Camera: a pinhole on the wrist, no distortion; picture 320 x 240 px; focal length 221.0 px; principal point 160.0 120.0 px. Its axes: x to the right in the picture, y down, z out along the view. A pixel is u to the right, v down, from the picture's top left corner.
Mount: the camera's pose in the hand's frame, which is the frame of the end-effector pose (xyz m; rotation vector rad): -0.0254 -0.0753 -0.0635 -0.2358 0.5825 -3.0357
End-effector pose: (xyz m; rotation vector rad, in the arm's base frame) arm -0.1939 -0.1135 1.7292 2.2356 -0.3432 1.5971
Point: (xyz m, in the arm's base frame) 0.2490 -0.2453 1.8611
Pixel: 50.0 22.6
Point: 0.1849 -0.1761 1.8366
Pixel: 51.6 43.9
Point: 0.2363 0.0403 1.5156
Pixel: 210.7 162.1
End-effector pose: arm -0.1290 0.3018 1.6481 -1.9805 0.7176 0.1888
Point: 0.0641 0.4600 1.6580
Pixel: 96.1 125.0
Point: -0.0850 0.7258 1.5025
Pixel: 218.9 20.7
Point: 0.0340 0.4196 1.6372
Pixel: 75.3 92.6
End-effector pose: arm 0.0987 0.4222 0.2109 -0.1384 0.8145 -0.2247
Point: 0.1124 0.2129 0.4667
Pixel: 272.7 181.8
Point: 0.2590 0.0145 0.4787
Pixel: 173.7 216.1
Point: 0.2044 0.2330 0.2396
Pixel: 55.3 160.3
